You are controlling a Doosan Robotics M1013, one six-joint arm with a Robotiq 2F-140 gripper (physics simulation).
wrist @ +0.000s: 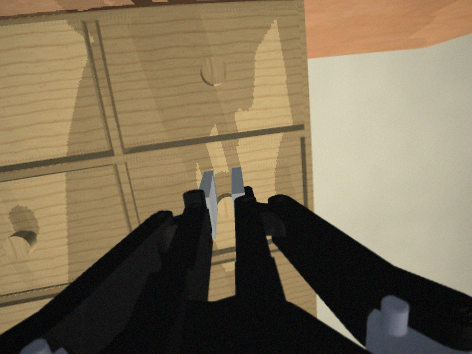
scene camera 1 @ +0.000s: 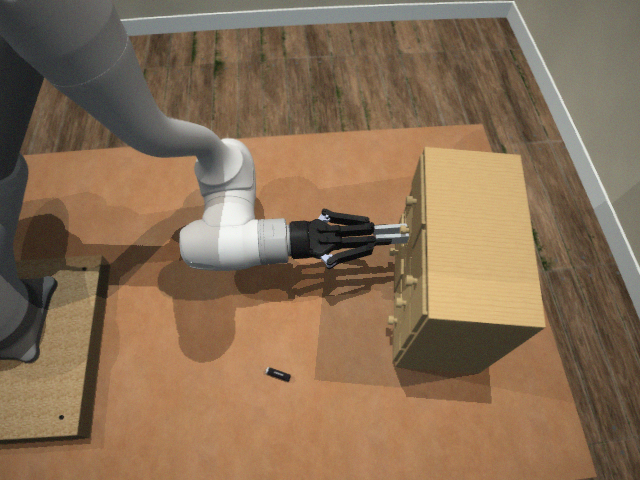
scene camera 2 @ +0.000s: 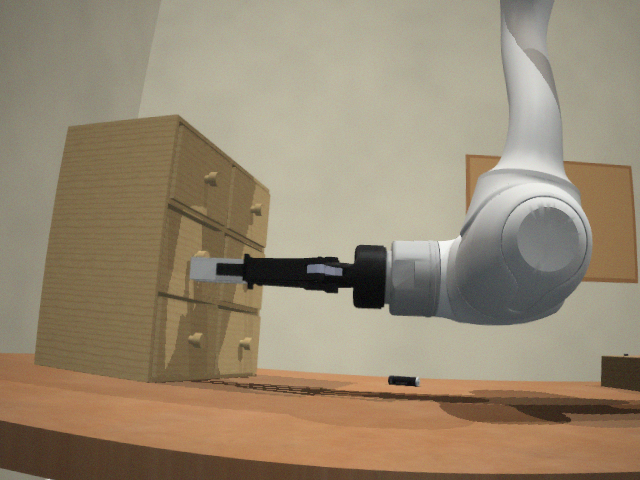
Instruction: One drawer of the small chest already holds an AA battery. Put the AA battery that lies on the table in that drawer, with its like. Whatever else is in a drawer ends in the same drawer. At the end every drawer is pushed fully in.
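Observation:
The small wooden chest (scene camera 1: 478,232) (scene camera 2: 103,248) (wrist: 160,100) has three rows of two drawers, and the fronts in view look flush. My gripper (scene camera 1: 405,233) (scene camera 2: 199,269) (wrist: 224,184) is level at the chest front, its fingers nearly together with a narrow gap. They are shut on the round knob (scene camera 2: 200,254) (wrist: 226,201) of a middle-row drawer, in the column nearer scene camera 2; the knob's top shows above the fingers. The black AA battery (scene camera 1: 278,374) (scene camera 2: 403,381) with a pale end lies on the table, well away from the gripper. The drawers' contents are hidden.
The orange-brown table (scene camera 1: 206,413) (scene camera 2: 310,439) carries the chest at its far end from the arm's base. A wooden base board (scene camera 1: 67,351) (scene camera 2: 620,370) lies under the arm's foot. Other knobs (scene camera 1: 410,280) (scene camera 2: 195,339) (wrist: 214,72) stick out near the fingers.

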